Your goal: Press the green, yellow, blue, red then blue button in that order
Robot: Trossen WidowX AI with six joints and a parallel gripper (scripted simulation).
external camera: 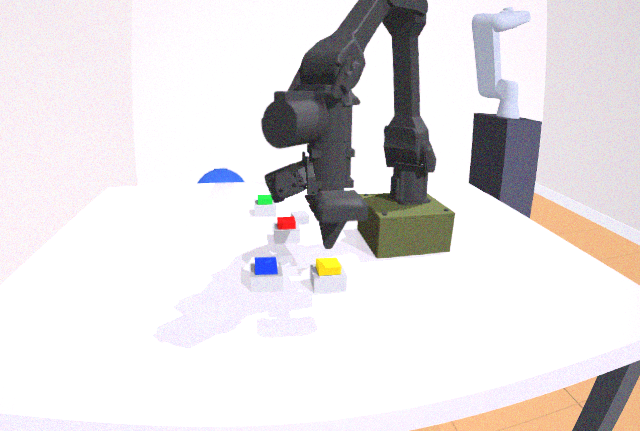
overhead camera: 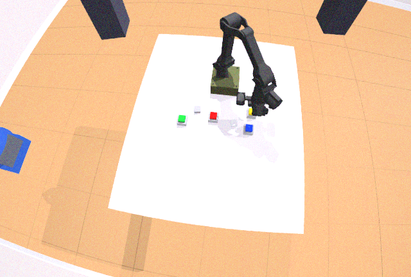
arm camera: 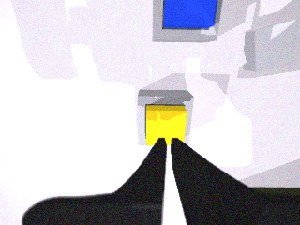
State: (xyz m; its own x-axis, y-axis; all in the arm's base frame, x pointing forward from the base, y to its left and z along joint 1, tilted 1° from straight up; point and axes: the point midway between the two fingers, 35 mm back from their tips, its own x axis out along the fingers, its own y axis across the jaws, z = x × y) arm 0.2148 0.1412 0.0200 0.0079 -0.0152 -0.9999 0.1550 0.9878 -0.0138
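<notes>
Right now my gripper tip is 30 mm above the yellow button. The rest, counted from my gripper tip: blue button: 90 mm ahead, 30 mm to the right, 30 mm below; then red button: 10 mm ahead, 200 mm to the right, 30 mm below; then small white block: 50 mm ahead, 100 mm to the right, 50 mm below.
</notes>
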